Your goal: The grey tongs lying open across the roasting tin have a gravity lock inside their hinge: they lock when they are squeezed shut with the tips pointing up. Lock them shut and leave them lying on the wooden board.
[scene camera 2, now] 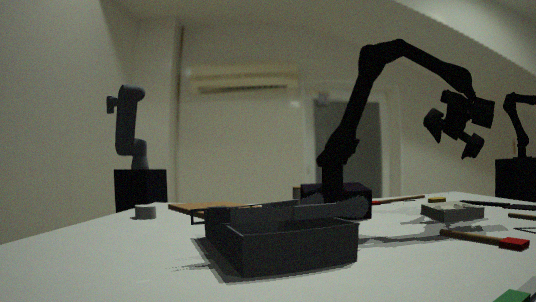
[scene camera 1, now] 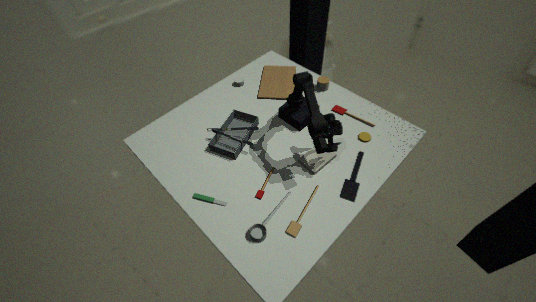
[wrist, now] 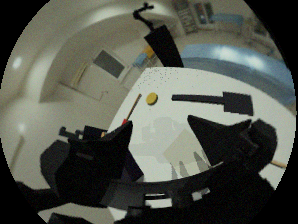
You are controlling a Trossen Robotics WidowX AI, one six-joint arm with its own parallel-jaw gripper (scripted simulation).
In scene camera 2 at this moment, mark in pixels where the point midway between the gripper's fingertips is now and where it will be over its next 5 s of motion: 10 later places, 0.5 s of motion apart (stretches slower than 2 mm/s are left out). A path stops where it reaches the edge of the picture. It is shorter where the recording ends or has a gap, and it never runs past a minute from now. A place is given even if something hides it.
My gripper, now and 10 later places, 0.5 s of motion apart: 450, 150; 456, 161; 419, 173; 294, 177; 271, 179; 271, 195; 271, 210; 272, 226; 272, 236; 273, 232; 270, 160
